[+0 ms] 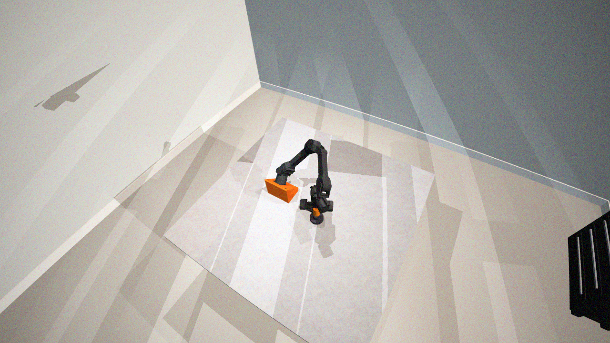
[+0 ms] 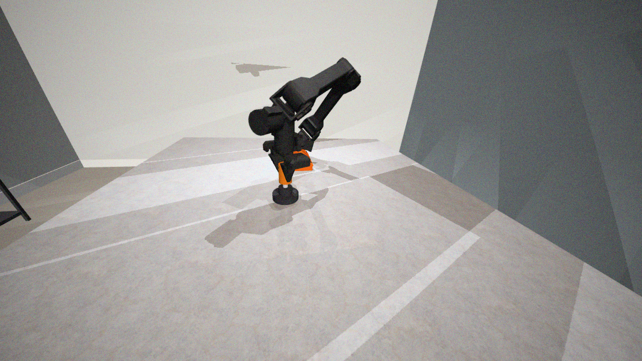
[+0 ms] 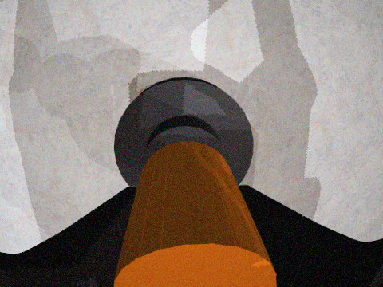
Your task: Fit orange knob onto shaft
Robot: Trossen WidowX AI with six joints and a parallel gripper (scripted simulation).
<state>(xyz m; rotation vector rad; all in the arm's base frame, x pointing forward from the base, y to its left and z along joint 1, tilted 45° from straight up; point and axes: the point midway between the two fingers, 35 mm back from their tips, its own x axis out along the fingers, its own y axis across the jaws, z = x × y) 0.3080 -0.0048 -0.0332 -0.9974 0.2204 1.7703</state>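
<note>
My gripper tip is 3 cm below the orange knob. From my gripper tip the other things lie so: round dark pedestal 4 cm below.
</note>
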